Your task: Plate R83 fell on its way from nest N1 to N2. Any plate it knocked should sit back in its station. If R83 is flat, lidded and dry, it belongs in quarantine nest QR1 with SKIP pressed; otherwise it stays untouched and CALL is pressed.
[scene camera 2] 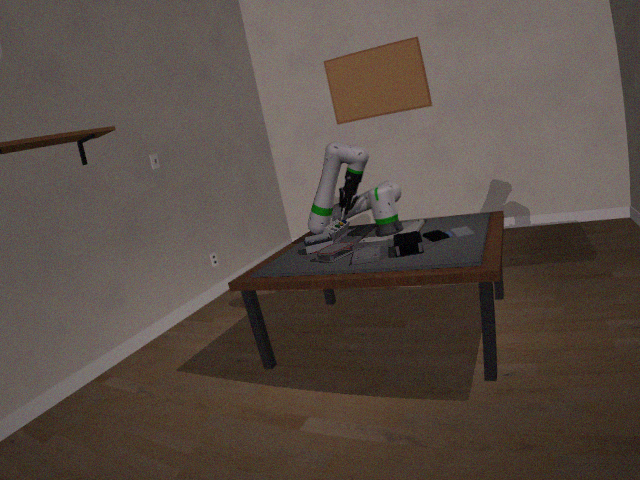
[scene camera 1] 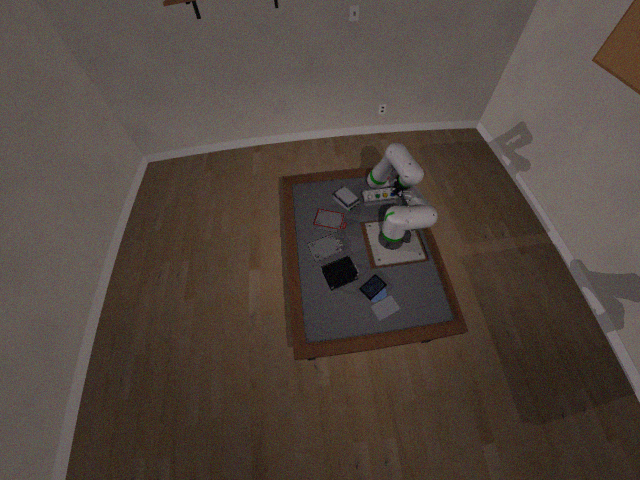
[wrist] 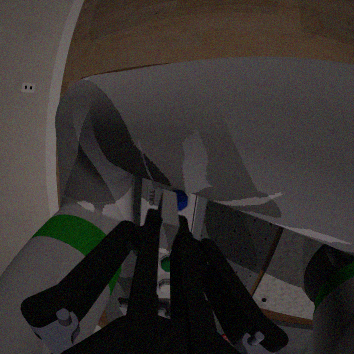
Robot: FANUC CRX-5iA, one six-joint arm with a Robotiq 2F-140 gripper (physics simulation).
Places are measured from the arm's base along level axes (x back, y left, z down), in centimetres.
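Pixels of known places: gripper, between the fingertips: (scene camera 2: 342, 218) (scene camera 1: 392, 191) (wrist: 165, 202); arm's base, origin of its link: (scene camera 2: 389, 231) (scene camera 1: 390, 239) (wrist: 342, 270).
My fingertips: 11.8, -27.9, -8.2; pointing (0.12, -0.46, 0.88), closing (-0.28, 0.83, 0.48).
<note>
Ahead of a thing's pixels: the offset from my fingertips to its middle, as dx, dy, dz. "spot": to the spot under its first point.
My gripper (scene camera 1: 399, 190) (scene camera 2: 343, 215) (wrist: 165, 202) is shut and empty, low over the button panel {-7.3, -2.5, +4.0} (scene camera 1: 366, 196) (scene camera 2: 334, 233). In the wrist view its fingertips are beside the blue button {-0.1, +0.6, +1.8} (wrist: 181, 200), near lettering on the panel; contact cannot be told. The green button {-10.1, -0.6, +1.8} (wrist: 165, 264) shows past the fingers. A pale plate {-43.9, +6.3, +5.9} (scene camera 1: 329, 219) lies within a red outline. A pale, grey-topped unit (scene camera 1: 346, 197) (scene camera 2: 317, 241) stands near the panel, and a grey nest-like unit {-51.7, +23.2, +6.8} (scene camera 1: 325, 246) (scene camera 2: 366, 254) is beyond the red outline. Plate labels are unreadable, so R83 cannot be picked out.
A black box-like unit {-47.9, +41.7, +5.1} (scene camera 1: 339, 272) (scene camera 2: 408, 243), a dark flat piece {-33.0, +53.4, +7.5} (scene camera 1: 373, 287) (scene camera 2: 436, 235) beside a blue patch {spot: -31.9, +59.1, +8.0} (scene camera 1: 378, 296) and a pale sheet {-30.7, +66.0, +7.8} (scene camera 1: 385, 307) (scene camera 2: 462, 231) are on the table. The arm stands on a white base plate (scene camera 1: 382, 254). Its links hang over the panel.
</note>
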